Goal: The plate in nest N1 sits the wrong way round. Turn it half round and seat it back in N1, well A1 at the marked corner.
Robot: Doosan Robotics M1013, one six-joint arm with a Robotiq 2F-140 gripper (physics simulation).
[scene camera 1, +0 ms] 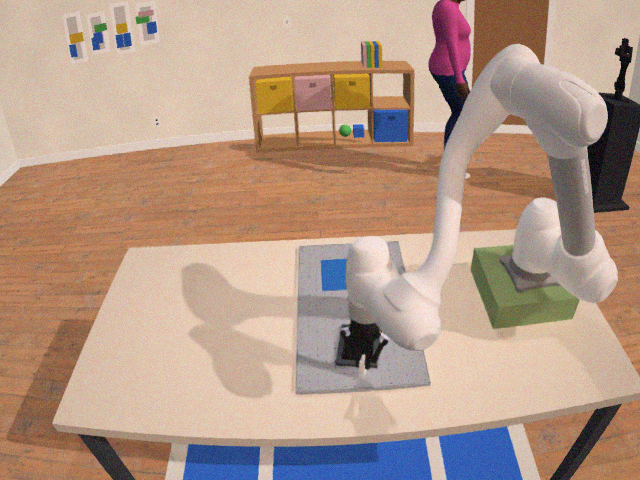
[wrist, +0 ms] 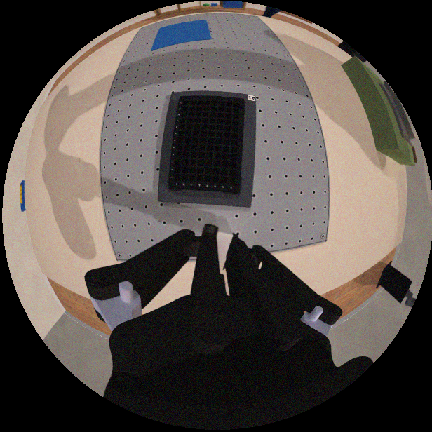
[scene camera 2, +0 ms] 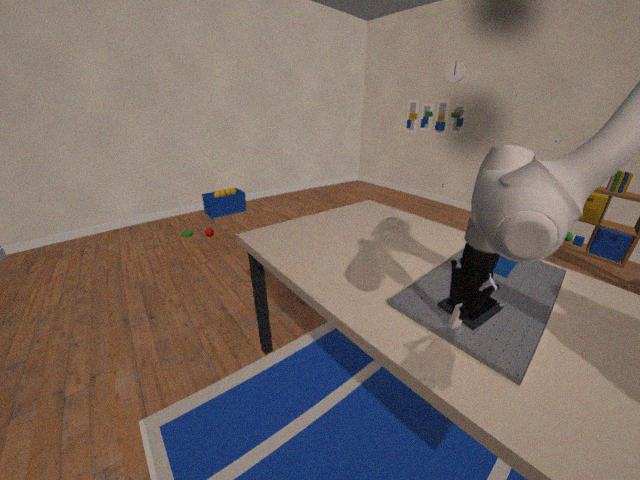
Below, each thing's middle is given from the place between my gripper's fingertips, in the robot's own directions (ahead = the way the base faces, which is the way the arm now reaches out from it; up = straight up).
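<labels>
There is the dark grey nest [wrist: 249,120], 110 mm to the right of my hand and 10 mm behind it. The black well plate [wrist: 206,151] is likewise 110 mm to the right of my hand and 10 mm behind it, but also 20 mm above it. And the flat blue square [scene camera 1: 333,271] sits 470 mm to the right of my hand and 10 mm ahead of it; going by their middles, it is the farthest from my hand of the things named here.
</labels>
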